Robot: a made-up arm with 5 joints.
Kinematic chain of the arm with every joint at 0, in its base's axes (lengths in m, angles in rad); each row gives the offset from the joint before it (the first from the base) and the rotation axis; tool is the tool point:
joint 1: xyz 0 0 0.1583 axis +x
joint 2: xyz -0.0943 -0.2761 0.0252 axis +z
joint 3: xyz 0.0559 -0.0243 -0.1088 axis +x
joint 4: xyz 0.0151 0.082 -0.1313 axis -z
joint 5: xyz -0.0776 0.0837 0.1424 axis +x
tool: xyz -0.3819 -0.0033 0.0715
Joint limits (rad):
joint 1: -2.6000..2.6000
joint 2: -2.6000..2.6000
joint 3: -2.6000..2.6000
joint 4: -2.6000..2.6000
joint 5: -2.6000..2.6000
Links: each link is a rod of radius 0.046 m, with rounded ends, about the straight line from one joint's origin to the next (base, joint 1, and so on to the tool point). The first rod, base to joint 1, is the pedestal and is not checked.
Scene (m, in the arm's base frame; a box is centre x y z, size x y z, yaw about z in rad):
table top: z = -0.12
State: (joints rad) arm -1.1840 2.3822 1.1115 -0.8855 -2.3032
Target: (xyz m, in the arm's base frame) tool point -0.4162 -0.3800 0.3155
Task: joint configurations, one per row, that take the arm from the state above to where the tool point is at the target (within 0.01 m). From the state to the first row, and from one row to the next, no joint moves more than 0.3 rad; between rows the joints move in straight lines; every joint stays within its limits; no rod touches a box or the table.
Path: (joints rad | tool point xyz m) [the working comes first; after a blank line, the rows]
Joints at the target: -1.3695 2.1100 2.2669 -2.1210 -2.5752
Straight joint move there: clear.

1: -1.2211 2.3278 1.3426 -1.1326 -2.3576 | 0.1125 -0.4835 0.4305
2: -1.2582 2.2733 1.5737 -1.3797 -2.4120 | -0.0116 -0.5294 0.4071
3: -1.2953 2.2189 1.8048 -1.6268 -2.4664 | -0.1585 -0.5304 0.3901
4: -1.3324 2.1644 2.0358 -1.8739 -2.5208 | -0.3024 -0.4783 0.3640
5: -1.3695 2.1100 2.2669 -2.1210 -2.5752 | -0.4162 -0.3800 0.3155

